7 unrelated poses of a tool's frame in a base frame.
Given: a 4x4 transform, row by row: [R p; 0 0 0 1], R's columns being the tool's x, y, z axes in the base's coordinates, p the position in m. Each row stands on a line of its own.
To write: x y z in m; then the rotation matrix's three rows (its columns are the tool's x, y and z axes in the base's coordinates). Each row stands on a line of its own. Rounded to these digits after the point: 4 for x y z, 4 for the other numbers.
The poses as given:
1:
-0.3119, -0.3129, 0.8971, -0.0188
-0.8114, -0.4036, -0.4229, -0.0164
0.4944, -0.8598, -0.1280, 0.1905
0, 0, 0, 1
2:
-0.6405, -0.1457, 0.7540, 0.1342
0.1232, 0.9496, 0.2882, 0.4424
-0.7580, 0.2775, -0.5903, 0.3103
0, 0, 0, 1
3:
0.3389, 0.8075, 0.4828, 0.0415
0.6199, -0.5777, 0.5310, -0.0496
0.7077, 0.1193, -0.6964, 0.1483
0, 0, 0, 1
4:
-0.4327, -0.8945, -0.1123, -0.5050
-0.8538, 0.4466, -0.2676, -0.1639
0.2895, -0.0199, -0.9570, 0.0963
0, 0, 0, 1
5:
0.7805, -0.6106, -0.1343, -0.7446
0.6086, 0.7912, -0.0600, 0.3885
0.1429, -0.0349, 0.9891, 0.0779
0, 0, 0, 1
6:
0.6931, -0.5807, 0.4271, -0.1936
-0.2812, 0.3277, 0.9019, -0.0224
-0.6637, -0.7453, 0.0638, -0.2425
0, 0, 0, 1
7:
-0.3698, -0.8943, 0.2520, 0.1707
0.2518, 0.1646, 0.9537, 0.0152
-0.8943, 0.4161, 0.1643, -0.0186
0, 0, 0, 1
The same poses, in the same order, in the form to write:
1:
-0.0188, -0.0164, 0.1905
-0.3119, -0.3129, 0.8971
-0.8114, -0.4036, -0.4229
0.4944, -0.8598, -0.1280

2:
0.1342, 0.4424, 0.3103
-0.6405, -0.1457, 0.7540
0.1232, 0.9496, 0.2882
-0.7580, 0.2775, -0.5903

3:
0.0415, -0.0496, 0.1483
0.3389, 0.8075, 0.4828
0.6199, -0.5777, 0.5310
0.7077, 0.1193, -0.6964

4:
-0.5050, -0.1639, 0.0963
-0.4327, -0.8945, -0.1123
-0.8538, 0.4466, -0.2676
0.2895, -0.0199, -0.9570

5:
-0.7446, 0.3885, 0.0779
0.7805, -0.6106, -0.1343
0.6086, 0.7912, -0.0600
0.1429, -0.0349, 0.9891

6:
-0.1936, -0.0224, -0.2425
0.6931, -0.5807, 0.4271
-0.2812, 0.3277, 0.9019
-0.6637, -0.7453, 0.0638

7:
0.1707, 0.0152, -0.0186
-0.3698, -0.8943, 0.2520
0.2518, 0.1646, 0.9537
-0.8943, 0.4161, 0.1643

